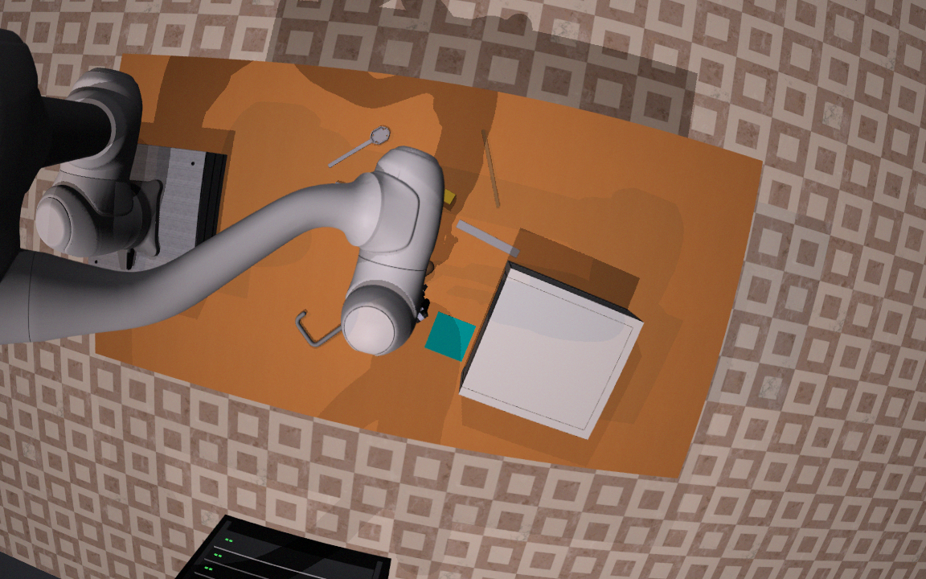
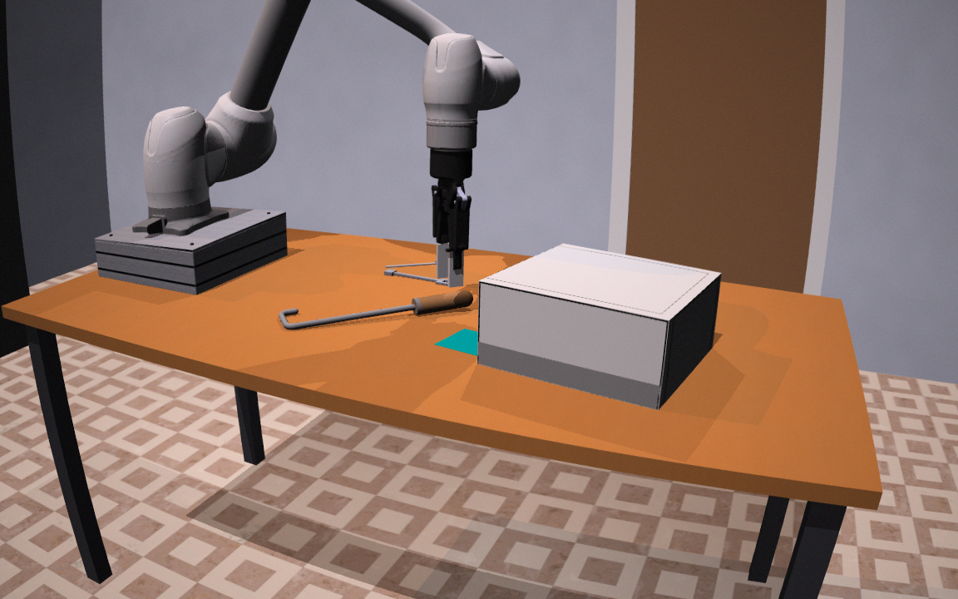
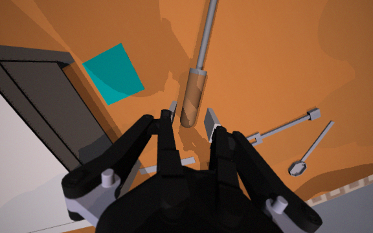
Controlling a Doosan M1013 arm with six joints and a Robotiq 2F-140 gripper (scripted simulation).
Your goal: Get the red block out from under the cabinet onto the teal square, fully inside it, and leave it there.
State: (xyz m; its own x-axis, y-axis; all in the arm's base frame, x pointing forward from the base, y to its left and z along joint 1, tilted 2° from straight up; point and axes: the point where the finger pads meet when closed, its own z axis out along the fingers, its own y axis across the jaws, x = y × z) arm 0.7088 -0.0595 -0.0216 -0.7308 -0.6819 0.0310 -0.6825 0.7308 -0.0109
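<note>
The forked tool lies 160 mm to the left of my hand, 130 mm behind it and 80 mm below it. Round my hand: flat grey bar (150 mm ahead, 100 mm to the left, 90 mm below); then teal square (130 mm to the right, 90 mm below, 90 mm ahead); then hook tool (130 mm behind, 70 mm to the right, 70 mm below).
</note>
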